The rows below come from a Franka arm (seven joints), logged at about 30 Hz.
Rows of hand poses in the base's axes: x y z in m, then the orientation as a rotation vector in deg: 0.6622, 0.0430, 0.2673, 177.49, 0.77, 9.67; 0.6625, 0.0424, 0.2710, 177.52, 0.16, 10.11; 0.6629, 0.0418, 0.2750, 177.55, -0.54, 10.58; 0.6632, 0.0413, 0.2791, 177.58, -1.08, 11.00; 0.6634, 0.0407, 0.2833, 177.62, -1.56, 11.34; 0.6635, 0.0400, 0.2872, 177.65, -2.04, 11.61; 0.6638, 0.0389, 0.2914, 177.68, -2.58, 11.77; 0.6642, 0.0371, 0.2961, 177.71, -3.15, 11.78; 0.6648, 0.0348, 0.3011, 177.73, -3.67, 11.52; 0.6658, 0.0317, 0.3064, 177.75, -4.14, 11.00
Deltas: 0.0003, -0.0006, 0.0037, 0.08, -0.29, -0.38; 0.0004, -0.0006, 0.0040, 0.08, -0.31, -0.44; 0.0003, -0.0005, 0.0041, 0.08, -0.28, -0.34; 0.0002, -0.0006, 0.0042, 0.08, -0.22, -0.30; 0.0001, -0.0007, 0.0039, 0.07, -0.18, -0.30; 0.0003, -0.0011, 0.0042, 0.07, -0.11, -0.34; 0.0004, -0.0018, 0.0047, 0.06, -0.01, -0.36; 0.0006, -0.0023, 0.0050, 0.04, 0.16, -0.34; 0.0010, -0.0031, 0.0053, 0.02, 0.33, -0.31
